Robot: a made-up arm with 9 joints. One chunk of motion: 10 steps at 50 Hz.
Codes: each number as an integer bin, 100 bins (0 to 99) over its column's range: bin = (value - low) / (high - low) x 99, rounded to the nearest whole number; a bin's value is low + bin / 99 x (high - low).
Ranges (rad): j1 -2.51..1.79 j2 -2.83..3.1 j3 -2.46..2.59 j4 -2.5..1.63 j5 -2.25..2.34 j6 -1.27..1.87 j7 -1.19..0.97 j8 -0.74..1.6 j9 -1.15..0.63
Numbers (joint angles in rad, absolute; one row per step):
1: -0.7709 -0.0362 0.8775 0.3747 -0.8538 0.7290 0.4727 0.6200 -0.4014
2: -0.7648 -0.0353 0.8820 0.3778 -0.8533 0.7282 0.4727 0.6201 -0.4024
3: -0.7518 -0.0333 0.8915 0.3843 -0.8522 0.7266 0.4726 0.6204 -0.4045
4: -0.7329 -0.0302 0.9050 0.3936 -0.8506 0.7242 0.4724 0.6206 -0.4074
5: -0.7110 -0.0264 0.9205 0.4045 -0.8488 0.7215 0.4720 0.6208 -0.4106
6: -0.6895 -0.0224 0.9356 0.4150 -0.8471 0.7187 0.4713 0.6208 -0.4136
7: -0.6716 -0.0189 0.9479 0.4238 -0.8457 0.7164 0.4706 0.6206 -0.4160
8: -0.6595 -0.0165 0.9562 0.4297 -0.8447 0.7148 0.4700 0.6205 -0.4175
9: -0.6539 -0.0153 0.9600 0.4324 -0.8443 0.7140 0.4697 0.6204 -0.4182
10: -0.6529 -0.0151 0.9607 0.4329 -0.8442 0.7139 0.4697 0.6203 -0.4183
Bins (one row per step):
1: 40 47 65 69 30 63 76 58 42
2: 40 47 66 69 30 63 76 58 42
3: 40 47 66 69 30 63 76 58 41
4: 41 47 66 69 30 63 76 58 41
5: 41 47 66 70 30 63 76 58 41
6: 42 47 67 70 30 63 76 58 41
7: 42 47 67 70 30 63 76 58 41
8: 43 47 67 70 30 63 76 58 41
9: 43 47 67 70 30 63 76 58 41
10: 43 47 67 70 30 63 76 58 41

